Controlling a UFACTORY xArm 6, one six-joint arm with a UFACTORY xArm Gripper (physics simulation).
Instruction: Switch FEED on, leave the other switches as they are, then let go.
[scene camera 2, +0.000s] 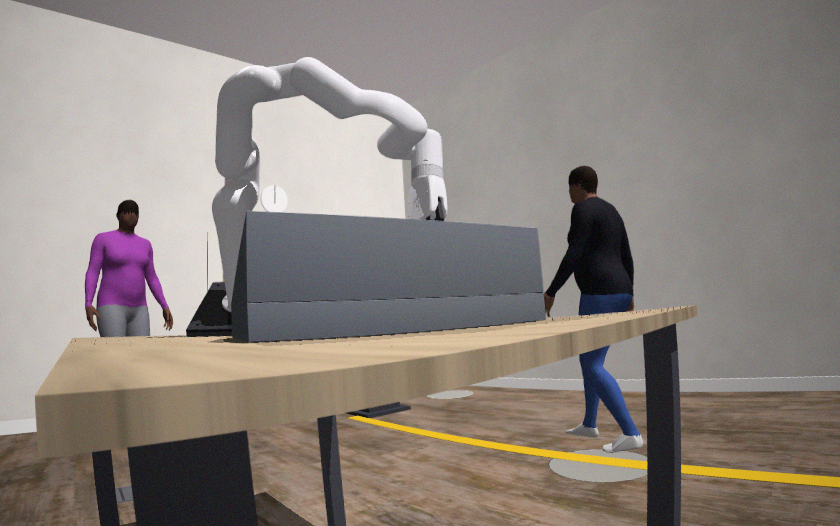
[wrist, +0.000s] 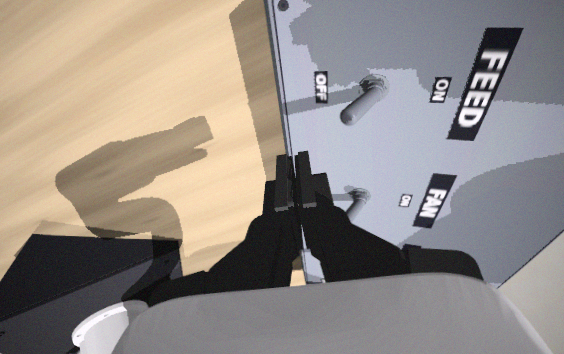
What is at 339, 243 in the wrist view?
My gripper.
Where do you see a switch panel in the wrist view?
At 455, 155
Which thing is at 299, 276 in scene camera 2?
A switch panel.
